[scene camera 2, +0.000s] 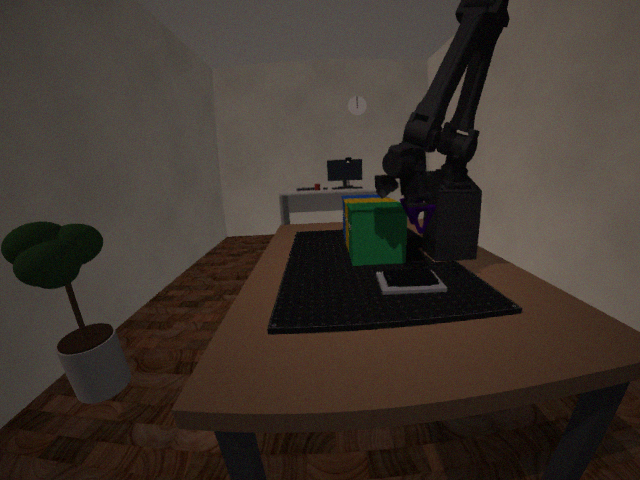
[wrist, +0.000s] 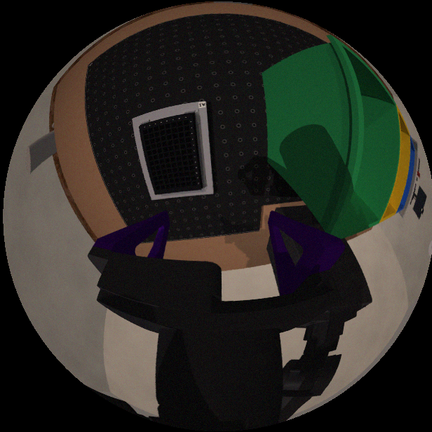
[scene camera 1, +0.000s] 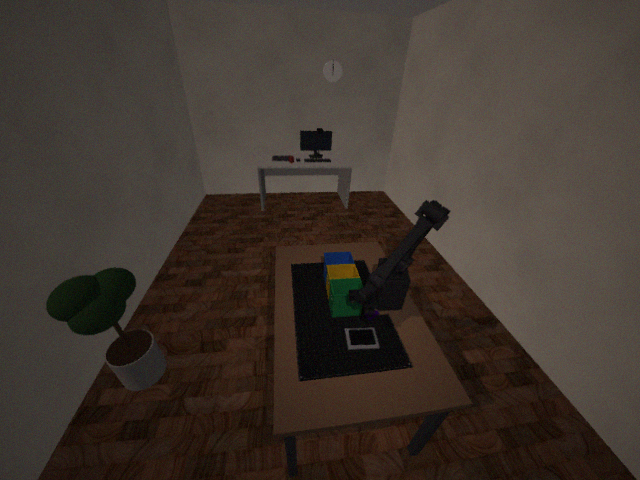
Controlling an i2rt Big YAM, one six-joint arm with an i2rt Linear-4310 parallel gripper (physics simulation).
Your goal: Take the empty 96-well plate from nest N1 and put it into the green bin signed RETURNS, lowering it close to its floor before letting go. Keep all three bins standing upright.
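Pixels of known places: gripper, fingertip midpoint: (scene camera 2: 417,228) (scene camera 1: 368,312); arm's base, link origin: (scene camera 2: 451,180) (scene camera 1: 394,270).
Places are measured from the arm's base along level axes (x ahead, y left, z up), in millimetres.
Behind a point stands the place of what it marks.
The 96-well plate (scene camera 1: 361,336) @[x 222, y 255, z -227 mm] (scene camera 2: 410,276) @[x 220, y 265, z -225 mm] (wrist: 172,155) is black and sits flat inside the light grey frame of the nest (scene camera 1: 347,339) @[x 296, y 258, z -240 mm] (scene camera 2: 413,290) @[x 226, y 314, z -241 mm] (wrist: 206,150). A corner label "A1" shows in the wrist view; I cannot read N1. The green bin (scene camera 1: 344,298) @[x 295, y 100, z -102 mm] (scene camera 2: 374,242) @[x 287, y 99, z -178 mm] (wrist: 310,100) stands upright beyond the nest; its sign is not readable. My gripper (scene camera 1: 371,313) @[x 184, y 189, z -117 mm] (scene camera 2: 422,227) @[x 184, y 189, z -117 mm] (wrist: 218,216) has purple fingers, spread open and empty. It is beside the green bin, between it and the arm's base, off to the side of the plate and above it.
The yellow bin (scene camera 1: 342,271) @[x 261, y -149, z -122 mm] (wrist: 401,175) and blue bin (scene camera 1: 338,258) @[x 265, y -280, z -118 mm] (wrist: 411,175) stand upright in a row behind the green one. They share the black perforated board (scene camera 1: 315,335) @[x 459, y 213, z -251 mm] (scene camera 2: 320,304) @[x 450, y 347, z -250 mm] (wrist: 125,75). The arm's base (scene camera 1: 395,291) @[x -7, y 64, z -105 mm] (scene camera 2: 454,222) @[x 14, y 64, z -131 mm] stands at the right.
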